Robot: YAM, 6 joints.
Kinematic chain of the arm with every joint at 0, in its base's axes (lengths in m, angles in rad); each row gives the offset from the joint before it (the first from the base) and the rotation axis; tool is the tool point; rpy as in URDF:
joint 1: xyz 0 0 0.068 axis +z
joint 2: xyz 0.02 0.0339 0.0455 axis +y
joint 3: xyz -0.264 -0.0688 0 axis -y
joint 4: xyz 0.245 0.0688 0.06 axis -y
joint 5: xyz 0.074 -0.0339 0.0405 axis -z
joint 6: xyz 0.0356 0 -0.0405 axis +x
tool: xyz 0 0 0 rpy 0 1.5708 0
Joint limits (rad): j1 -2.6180..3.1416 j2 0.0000..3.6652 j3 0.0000..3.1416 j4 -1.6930..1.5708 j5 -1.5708..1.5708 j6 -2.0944..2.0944
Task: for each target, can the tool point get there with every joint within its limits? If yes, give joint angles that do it. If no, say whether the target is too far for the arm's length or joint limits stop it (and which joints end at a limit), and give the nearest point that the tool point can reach.
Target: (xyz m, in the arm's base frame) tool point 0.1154 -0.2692 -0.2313
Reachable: yes | joints -1.0691 3.2543 1.2165 1.2275 0.9179 -0.2873
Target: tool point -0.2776 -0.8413 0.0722
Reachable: no: too far | nearest point -0.2021 -0.6126 0.0837 | short by 0.241 m
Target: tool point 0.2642 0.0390 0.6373
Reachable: yes | joints 0.0673 2.1568 2.8966 1.2348 -0.6363 -1.4995
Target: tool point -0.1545 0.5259 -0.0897
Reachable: yes | joints 1.7975 3.1906 2.1461 0.9485 -1.1365 0.4704
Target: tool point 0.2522 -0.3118 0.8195
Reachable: no: too far | nearest point 0.1995 -0.2467 0.6642 | short by 0.176 m
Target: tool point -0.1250 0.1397 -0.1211
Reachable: yes | joints 2.1173 2.8371 0.8941 -0.3341 -1.2936 1.3978
